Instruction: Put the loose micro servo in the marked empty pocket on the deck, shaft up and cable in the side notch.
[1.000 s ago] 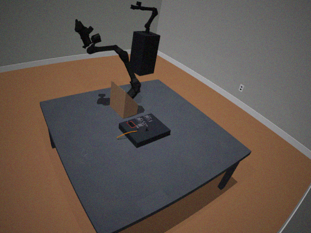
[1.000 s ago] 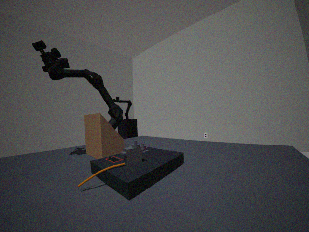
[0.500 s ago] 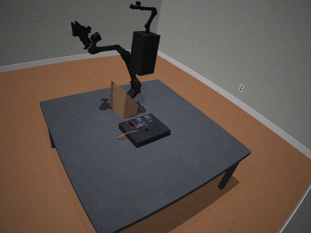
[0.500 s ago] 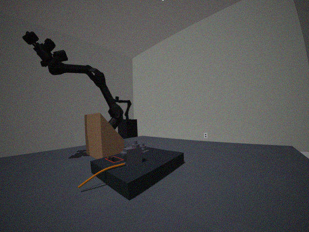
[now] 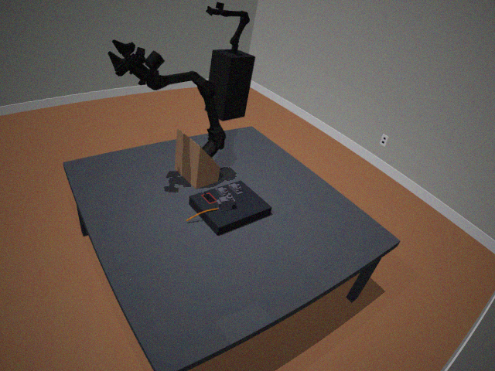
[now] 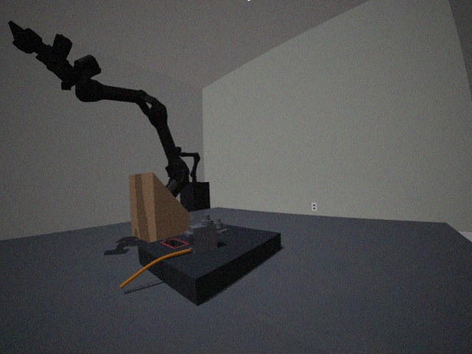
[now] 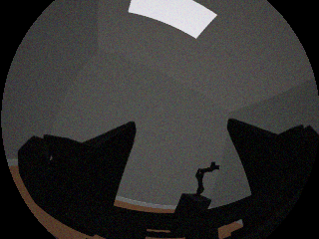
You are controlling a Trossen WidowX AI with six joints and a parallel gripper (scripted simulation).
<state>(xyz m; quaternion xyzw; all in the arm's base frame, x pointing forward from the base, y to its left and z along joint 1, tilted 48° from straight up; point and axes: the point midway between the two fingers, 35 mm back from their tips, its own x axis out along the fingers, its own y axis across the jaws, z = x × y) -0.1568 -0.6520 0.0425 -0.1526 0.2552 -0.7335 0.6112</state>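
Right now the dark deck is 46 cm ahead of my gripper tip, 40 cm to the left of it and 67 cm below it.
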